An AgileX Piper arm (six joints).
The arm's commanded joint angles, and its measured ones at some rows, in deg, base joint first. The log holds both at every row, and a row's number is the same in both.
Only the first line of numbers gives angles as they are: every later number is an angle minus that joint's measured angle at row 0.
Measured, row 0:
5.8, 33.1, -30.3, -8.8, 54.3, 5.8
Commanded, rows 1 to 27:
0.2, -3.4, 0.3, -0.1, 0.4, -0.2
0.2, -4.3, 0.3, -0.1, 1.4, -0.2
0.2, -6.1, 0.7, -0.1, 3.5, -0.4
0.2, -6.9, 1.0, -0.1, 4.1, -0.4
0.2, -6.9, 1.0, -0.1, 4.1, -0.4
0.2, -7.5, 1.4, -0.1, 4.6, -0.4
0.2, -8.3, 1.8, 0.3, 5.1, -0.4
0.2, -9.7, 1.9, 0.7, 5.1, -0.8
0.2, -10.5, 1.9, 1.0, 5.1, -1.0
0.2, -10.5, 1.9, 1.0, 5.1, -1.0
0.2, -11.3, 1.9, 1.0, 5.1, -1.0
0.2, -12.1, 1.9, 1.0, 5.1, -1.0
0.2, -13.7, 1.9, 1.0, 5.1, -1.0
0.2, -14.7, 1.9, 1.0, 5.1, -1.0
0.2, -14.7, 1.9, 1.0, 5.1, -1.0
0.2, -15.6, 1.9, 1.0, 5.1, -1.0
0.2, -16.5, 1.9, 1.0, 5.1, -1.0
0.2, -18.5, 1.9, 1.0, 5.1, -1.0
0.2, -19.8, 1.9, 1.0, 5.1, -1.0
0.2, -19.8, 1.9, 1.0, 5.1, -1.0
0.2, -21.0, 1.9, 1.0, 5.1, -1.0
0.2, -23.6, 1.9, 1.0, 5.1, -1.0
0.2, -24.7, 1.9, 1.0, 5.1, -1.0
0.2, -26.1, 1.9, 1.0, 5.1, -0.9
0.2, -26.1, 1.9, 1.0, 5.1, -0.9
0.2, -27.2, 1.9, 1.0, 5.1, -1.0
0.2, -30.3, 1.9, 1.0, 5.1, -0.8
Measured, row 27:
0.0, -26.7, 1.8, 0.8, 5.1, -0.5
